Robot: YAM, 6 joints.
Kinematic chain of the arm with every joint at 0, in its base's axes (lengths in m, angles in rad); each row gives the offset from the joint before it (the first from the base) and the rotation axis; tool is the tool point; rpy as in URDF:
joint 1: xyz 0 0 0.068 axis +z
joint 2: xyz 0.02 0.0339 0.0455 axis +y
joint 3: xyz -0.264 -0.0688 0 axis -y
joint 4: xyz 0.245 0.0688 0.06 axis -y
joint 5: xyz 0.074 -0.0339 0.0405 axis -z
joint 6: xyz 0.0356 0 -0.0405 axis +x
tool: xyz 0 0 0 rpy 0 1.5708 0
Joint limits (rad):
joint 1: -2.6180..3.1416
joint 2: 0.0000..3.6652
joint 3: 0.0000..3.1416
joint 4: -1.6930..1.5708
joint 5: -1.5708..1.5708
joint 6: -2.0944..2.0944
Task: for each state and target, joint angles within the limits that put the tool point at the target. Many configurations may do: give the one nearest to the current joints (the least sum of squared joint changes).
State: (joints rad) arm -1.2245 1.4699 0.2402 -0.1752 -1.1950 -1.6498
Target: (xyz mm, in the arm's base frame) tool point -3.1 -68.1 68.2
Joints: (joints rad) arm -2.1068 1.3308 0.0591 -0.6020 -1.1246 -1.6498
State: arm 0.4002 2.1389 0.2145 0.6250 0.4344 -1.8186
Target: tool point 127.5 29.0 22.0
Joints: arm 0.3563 1.8243 0.0056 0.6941 0.5072 -1.8186
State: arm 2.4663 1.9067 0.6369 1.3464 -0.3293 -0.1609
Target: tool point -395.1 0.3 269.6
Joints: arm 3.1087 1.8580 0.9964 1.3440 -0.3644 -0.1609
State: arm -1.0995 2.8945 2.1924 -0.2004 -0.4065 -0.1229
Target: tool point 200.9 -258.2 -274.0
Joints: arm -0.9536 3.3077 1.7961 -0.3244 -0.4168 -0.1229
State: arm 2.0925 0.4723 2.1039 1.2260 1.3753 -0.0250
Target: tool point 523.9 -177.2 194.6
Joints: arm 2.7546 0.0284 2.4954 1.0643 1.2340 -0.0250
